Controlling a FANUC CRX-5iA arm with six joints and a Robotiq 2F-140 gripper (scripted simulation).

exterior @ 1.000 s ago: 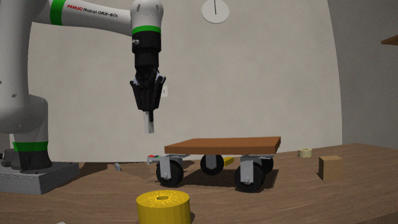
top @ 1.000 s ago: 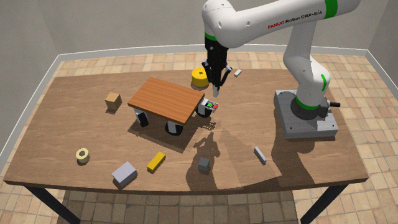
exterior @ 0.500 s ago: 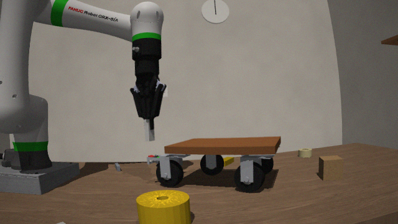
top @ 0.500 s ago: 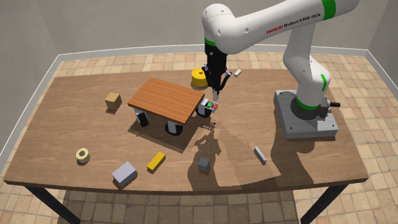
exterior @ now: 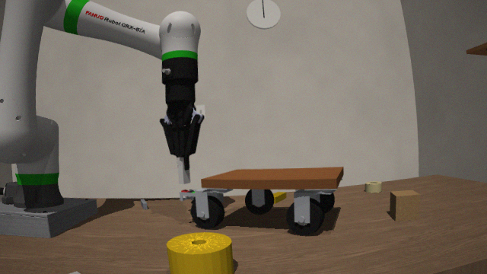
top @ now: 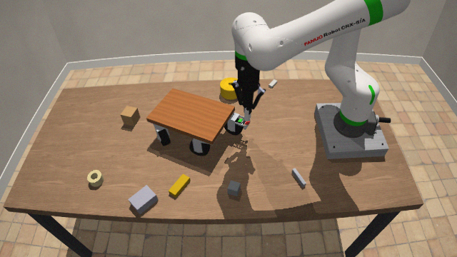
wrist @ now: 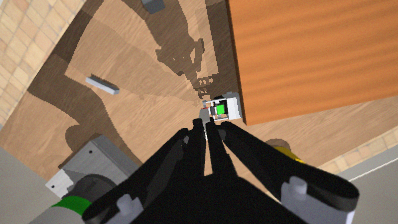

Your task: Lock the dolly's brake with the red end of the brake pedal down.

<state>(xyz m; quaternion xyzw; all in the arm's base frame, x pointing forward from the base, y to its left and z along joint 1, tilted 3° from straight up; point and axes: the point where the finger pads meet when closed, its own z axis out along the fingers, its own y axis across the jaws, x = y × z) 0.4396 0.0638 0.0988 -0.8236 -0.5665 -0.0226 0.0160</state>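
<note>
My gripper is now 6 cm above the brake pedal and 1 cm short of it. Also, from my hand: lavender block (36 cm to the left, 34 cm ahead, 12 cm below); then grey bar (21 cm behind, 19 cm to the left, 13 cm below); then grey cube (26 cm to the left, 12 cm below, 2 cm ahead).
</note>
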